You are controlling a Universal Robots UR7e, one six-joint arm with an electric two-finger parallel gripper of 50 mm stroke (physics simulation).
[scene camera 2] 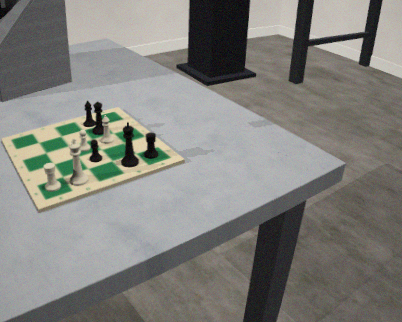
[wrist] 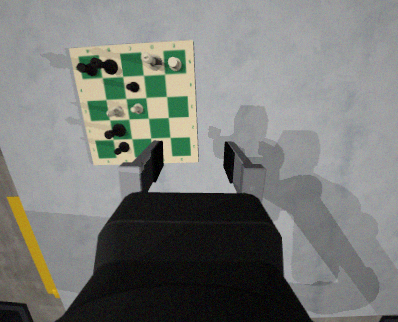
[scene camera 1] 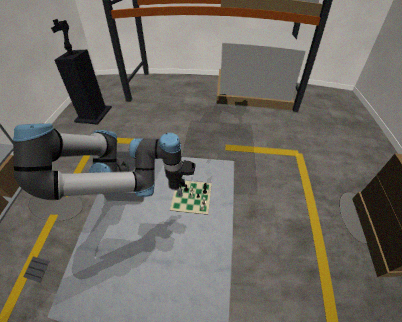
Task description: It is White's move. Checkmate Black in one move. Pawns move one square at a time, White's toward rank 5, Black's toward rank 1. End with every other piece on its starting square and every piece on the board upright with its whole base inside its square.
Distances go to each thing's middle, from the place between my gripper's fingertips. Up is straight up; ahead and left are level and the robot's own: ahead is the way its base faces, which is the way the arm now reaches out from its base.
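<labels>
My gripper: 220 mm above chessboard [scene camera 2: 33, 149], 120 mm to the right of it, 20 mm short of it.
</labels>
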